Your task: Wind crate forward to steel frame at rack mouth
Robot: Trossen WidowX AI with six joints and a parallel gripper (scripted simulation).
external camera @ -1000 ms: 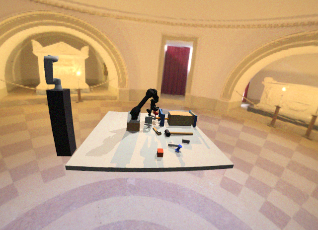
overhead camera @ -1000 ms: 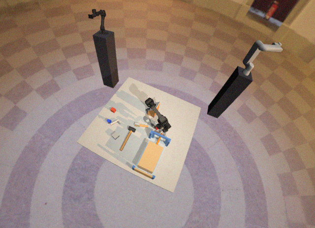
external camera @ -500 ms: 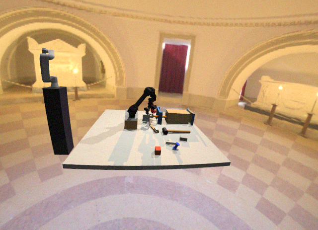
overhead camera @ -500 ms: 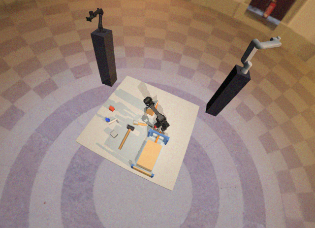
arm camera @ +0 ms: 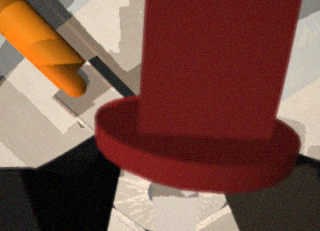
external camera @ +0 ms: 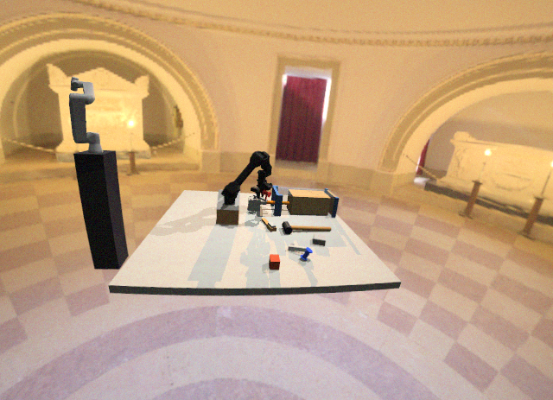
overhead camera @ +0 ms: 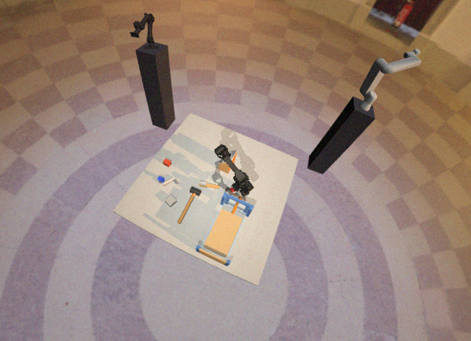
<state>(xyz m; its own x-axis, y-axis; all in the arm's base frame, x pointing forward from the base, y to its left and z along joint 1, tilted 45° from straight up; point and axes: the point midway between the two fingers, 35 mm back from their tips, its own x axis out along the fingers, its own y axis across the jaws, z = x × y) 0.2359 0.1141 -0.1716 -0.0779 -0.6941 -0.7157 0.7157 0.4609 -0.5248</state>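
Now: the red knob 4 cm to the right of my gripper tip, 4 cm ahead of it and 4 cm above it. Round my gripper tip: winch (7 cm below, 6 cm behind, 3 cm to the left); then red-knobbed handle (1 cm to the right, 1 cm ahead, 1 cm above); then frame (12 cm ahead, 2 cm to the left, 1 cm above).
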